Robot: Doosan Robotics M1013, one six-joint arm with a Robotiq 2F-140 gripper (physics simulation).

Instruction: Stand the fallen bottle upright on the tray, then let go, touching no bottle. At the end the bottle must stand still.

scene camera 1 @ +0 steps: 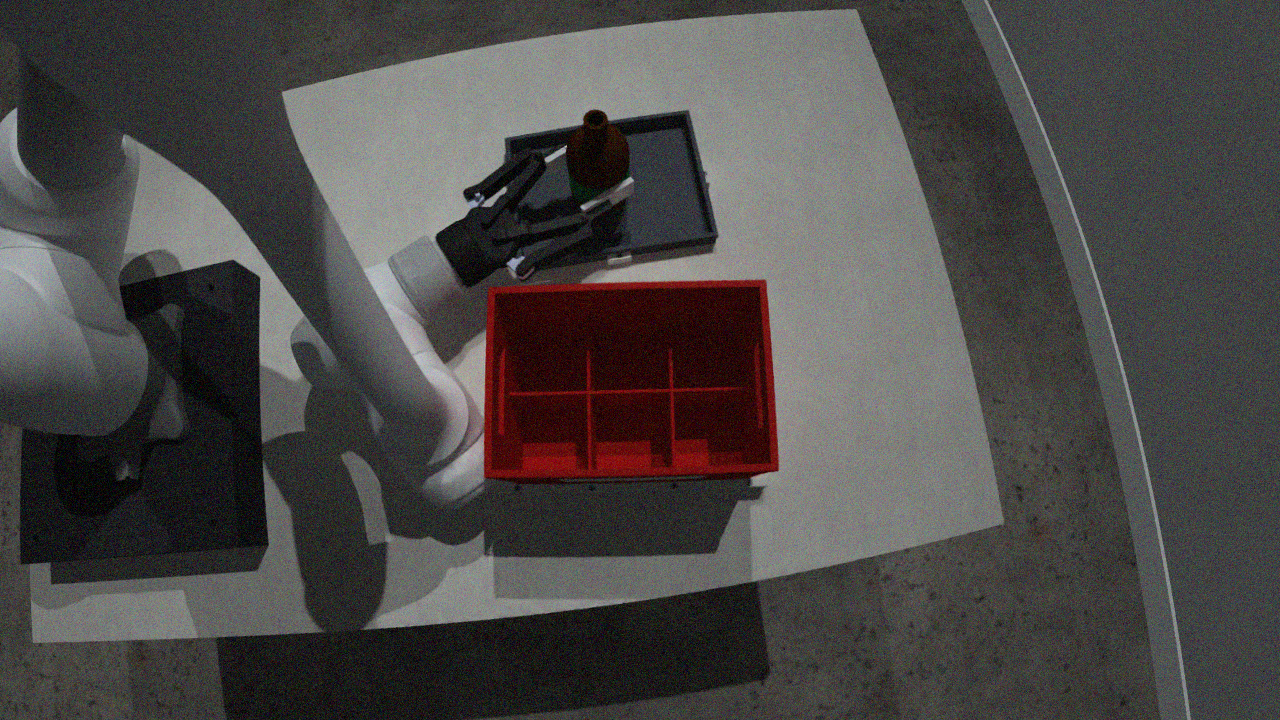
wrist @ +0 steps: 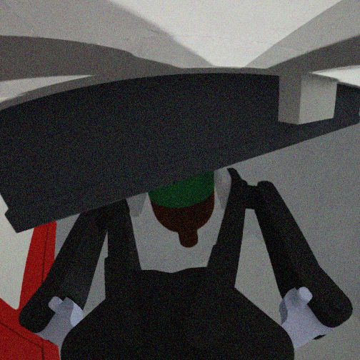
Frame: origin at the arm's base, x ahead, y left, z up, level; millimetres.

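Seen in the pictures: arm's base, origin of the base link: (scene camera 1: 132,384).
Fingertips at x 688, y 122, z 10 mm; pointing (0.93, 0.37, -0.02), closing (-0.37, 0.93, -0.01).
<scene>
Pixels of each thing's top centre, then the offset from my fingertips to it. "spot": a spot on its surface instead.
- brown bottle, middle of its top: (scene camera 1: 593,120) dy -7, dx -19, dz +107 mm
- dark tray, surface spot: (scene camera 1: 671,188) spot: dy -16, dx +72, dz -74 mm
- red crate, middle of its top: (scene camera 1: 628,376) dy -282, dx -44, dz +96 mm
- small light block, surface spot: (scene camera 1: 619,258) spot: dy -102, dx -17, dz -65 mm
A brown bottle (scene camera 1: 597,154) (wrist: 182,216) with a green label stands upright, neck up, over the left-middle part of the dark tray (scene camera 1: 671,188) (wrist: 125,145). My gripper (scene camera 1: 587,172) (wrist: 178,165) is shut on the bottle, with one light fingertip on each side of it at the label. It reaches in from the tray's left side, low over the tray. In the wrist view the tray's wall hides the bottle's lower part. I cannot tell whether its base rests on the tray floor.
A red crate (scene camera 1: 626,287) (wrist: 37,270) with dividers stands close to the tray's near side. A small light block (scene camera 1: 619,258) (wrist: 317,100) is on the tray's near side wall. A black box-like base (scene camera 1: 214,349) is at the left, under the arm. The pale table's far edge lies beyond the tray.
</scene>
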